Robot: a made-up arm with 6 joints.
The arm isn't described. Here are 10 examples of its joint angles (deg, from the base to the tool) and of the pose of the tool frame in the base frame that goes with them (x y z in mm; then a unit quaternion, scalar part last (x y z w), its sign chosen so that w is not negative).
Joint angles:
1: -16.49 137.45 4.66 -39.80 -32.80 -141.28
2: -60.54 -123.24 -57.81 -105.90 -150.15 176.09
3: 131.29 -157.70 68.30 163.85 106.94 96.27
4: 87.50 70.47 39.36 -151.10 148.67 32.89
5: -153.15 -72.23 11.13 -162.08 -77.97 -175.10
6: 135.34 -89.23 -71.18 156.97 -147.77 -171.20
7: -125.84 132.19 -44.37 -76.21 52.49 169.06
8: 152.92 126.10 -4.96 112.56 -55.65 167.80
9: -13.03 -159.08 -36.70 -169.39 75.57 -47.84
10: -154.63 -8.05 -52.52 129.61 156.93 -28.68
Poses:
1: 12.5 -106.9 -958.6 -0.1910 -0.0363 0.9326 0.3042
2: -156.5 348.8 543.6 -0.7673 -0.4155 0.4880 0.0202
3: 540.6 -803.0 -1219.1 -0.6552 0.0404 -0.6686 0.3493
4: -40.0 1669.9 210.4 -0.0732 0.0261 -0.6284 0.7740
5: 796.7 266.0 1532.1 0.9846 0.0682 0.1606 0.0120
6: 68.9 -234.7 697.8 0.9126 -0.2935 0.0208 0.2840
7: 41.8 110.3 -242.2 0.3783 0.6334 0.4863 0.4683
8: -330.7 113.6 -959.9 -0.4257 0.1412 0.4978 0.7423
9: -756.4 305.0 158.6 -0.8328 0.0177 -0.4395 0.3360
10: -455.0 -306.6 844.0 -0.0710 -0.2429 0.0253 0.9671
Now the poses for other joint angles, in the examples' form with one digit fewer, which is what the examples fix.
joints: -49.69 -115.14 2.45 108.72 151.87 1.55
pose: -893 1117 644 0.875 0.055 -0.389 0.283
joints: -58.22 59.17 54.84 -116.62 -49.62 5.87
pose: 958 -1437 711 0.772 -0.177 0.049 0.609
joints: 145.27 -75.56 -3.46 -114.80 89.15 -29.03
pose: 471 -392 1408 -0.768 -0.628 0.115 0.049
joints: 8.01 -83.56 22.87 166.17 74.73 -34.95
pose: -1291 -55 1302 -0.895 -0.259 -0.202 0.300
